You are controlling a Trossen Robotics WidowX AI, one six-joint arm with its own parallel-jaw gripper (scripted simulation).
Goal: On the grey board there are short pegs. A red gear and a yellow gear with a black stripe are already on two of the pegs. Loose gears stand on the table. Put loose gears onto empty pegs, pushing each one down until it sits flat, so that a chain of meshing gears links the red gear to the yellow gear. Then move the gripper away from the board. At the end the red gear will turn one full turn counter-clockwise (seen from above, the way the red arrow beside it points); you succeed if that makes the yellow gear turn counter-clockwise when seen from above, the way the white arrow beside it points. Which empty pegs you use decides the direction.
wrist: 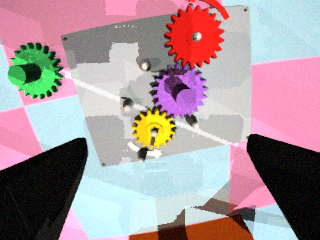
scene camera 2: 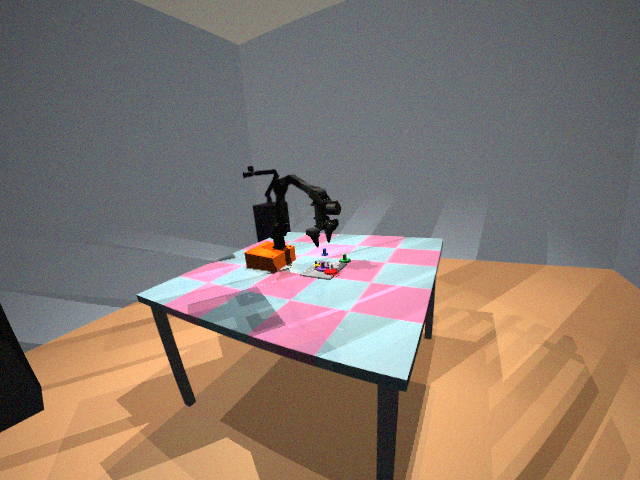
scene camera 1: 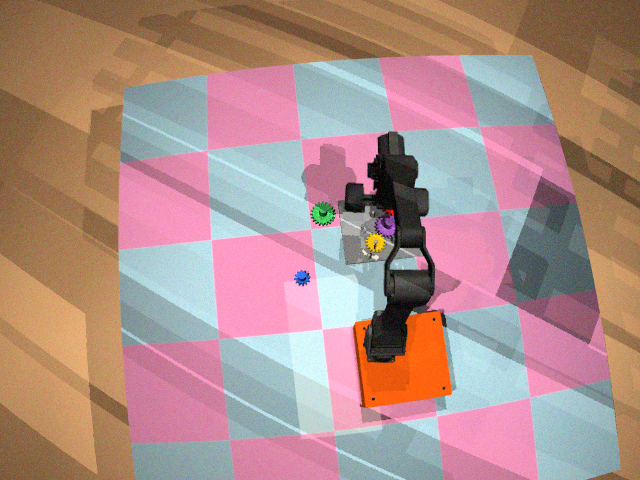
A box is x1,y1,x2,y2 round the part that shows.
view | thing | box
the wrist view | my gripper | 0,135,319,239
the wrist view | green gear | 8,43,63,99
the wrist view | purple gear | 151,61,207,118
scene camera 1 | my gripper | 344,163,428,215
